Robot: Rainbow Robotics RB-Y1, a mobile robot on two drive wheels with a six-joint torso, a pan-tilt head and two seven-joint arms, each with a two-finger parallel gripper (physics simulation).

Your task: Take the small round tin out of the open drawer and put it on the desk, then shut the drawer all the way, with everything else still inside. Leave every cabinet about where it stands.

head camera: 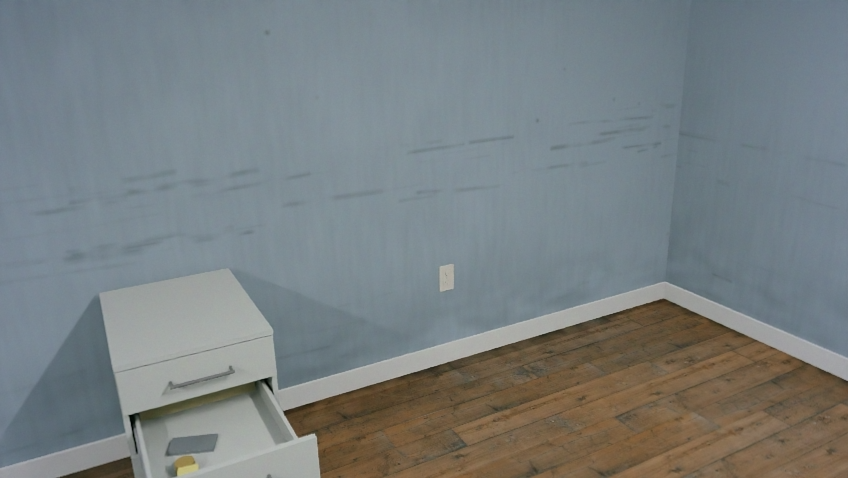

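Places are measured from the robot's base along level axes (x ahead, y left, z up), in centimetres.
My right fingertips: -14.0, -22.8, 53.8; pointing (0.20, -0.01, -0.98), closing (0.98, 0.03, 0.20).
For each thing: its top centre in the pictures, then the offset to it from my right fingertips, as dx, dy, dz. Level surfaces: height alone.
- small round yellowish thing, middle of its top: (184, 460) +97.4, +148.6, -11.1
- pale yellow block, middle of its top: (187, 471) +94.3, +144.2, -10.8
- flat grey rectangular thing, middle of its top: (192, 443) +106.4, +155.2, -13.6
- wooden floor, its level: dz -53.7
A white cabinet (187, 317) stands against the wall at the lower left, with its top drawer front (207, 368) closed. Below it, an open drawer (276, 412) is pulled out toward the front right, its front partly cut off by the bottom edge of the view. A small round yellowish thing (184, 460), which may be the tin, lies inside near the drawer's front, with a pale yellow block (187, 469) touching or overlapping it. A flat grey rectangular thing (192, 444) lies behind them in the drawer. The desk does not show. Neither gripper is in view.
A blue-grey wall (368, 118) runs behind the cabinet to a corner at the right. A white baseboard (475, 344) runs along its foot. An outlet (446, 277) is on the wall. A wooden floor (564, 403) lies right of the cabinet.
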